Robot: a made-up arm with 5 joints.
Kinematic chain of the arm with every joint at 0, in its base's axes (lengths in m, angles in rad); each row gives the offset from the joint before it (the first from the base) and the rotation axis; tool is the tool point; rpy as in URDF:
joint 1: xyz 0.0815 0 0.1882 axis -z
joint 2: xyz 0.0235 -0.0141 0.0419 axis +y
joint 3: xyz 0.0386 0 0.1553 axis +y
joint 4: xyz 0.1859 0 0.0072 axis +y
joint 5: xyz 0.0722 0.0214 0 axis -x
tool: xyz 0 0 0 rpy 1.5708 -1.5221 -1.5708
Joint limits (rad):
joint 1: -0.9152..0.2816
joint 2: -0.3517..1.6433
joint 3: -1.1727..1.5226
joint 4: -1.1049..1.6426
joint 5: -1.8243..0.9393
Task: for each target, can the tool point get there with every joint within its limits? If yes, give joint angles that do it. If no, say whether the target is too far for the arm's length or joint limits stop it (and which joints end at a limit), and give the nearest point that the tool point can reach.
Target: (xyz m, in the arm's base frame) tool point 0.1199 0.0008 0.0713
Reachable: yes | joints 0.1699 1.1508 0.8610 0.9110 0.5383
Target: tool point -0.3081 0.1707 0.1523
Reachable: no: joint limits stop it (at a limit: joint 1, joint 2) | nearest point 0.0044 0.0299 0.1682 | short by 0.343 m
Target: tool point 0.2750 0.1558 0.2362
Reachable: yes | joints -0.6486 -0.0826 0.6215 0.5117 -1.4336
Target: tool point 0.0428 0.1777 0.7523
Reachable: no: too far | nearest point 0.1350 0.0816 0.6412 | short by 0.173 m
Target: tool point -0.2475 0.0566 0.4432
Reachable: no: joint limits stop it (at a limit: joint 2, joint 3, joint 4) | nearest point 0.0266 0.0095 0.6106 | short by 0.325 m
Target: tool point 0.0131 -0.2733 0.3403
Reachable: no: joint limits stop it (at a limit: joint 1, joint 2, joint 3) | nearest point 0.0326 -0.0517 0.2173 | short by 0.254 m
